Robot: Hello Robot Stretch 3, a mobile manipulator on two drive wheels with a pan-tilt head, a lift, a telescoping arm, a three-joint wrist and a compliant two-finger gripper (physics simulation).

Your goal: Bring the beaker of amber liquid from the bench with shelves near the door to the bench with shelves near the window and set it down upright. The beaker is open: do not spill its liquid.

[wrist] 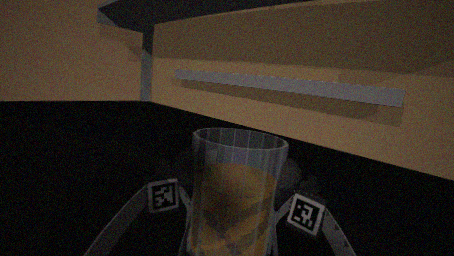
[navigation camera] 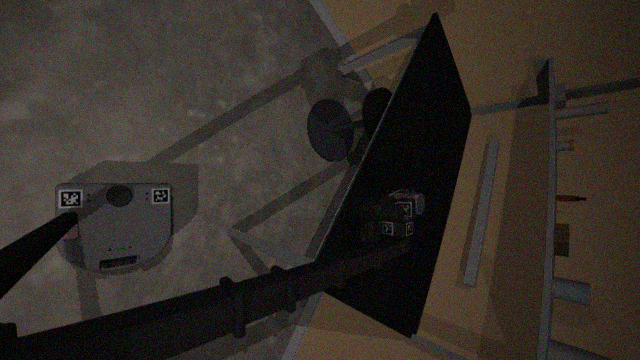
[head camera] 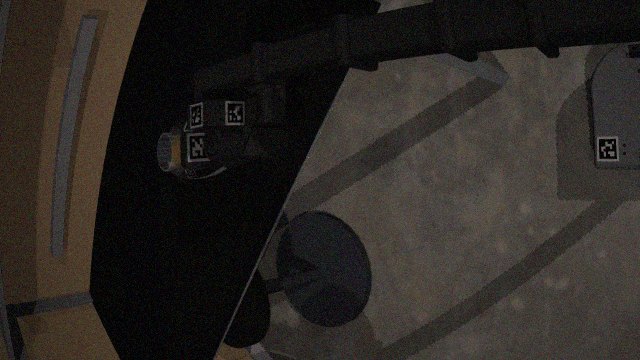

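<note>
The beaker of amber liquid (head camera: pixel 169 151) (navigation camera: pixel 419 202) (wrist: pixel 234 200) is clear glass, roughly upright, with amber liquid below its open rim. My gripper (head camera: pixel 182 151) (navigation camera: pixel 408 198) (wrist: pixel 237 170) is shut on it, one finger against each side. In the wrist view the beaker's lower end is cut off by the frame. It is over the black bench top (head camera: pixel 150 250) (navigation camera: pixel 430 115) (wrist: pixel 75 150), well in from the front edge. Whether its base touches the bench cannot be told. Which of the two benches this is cannot be told either.
A grey strip (head camera: pixel 72 135) (navigation camera: pixel 481 215) (wrist: pixel 295 88) runs along the tan wall behind the bench. A shelf (navigation camera: pixel 551 165) with several small items is above it. A round stool (head camera: pixel 325 270) (navigation camera: pixel 329 131) stands at the bench front. My base (navigation camera: pixel 130 225) is on the floor.
</note>
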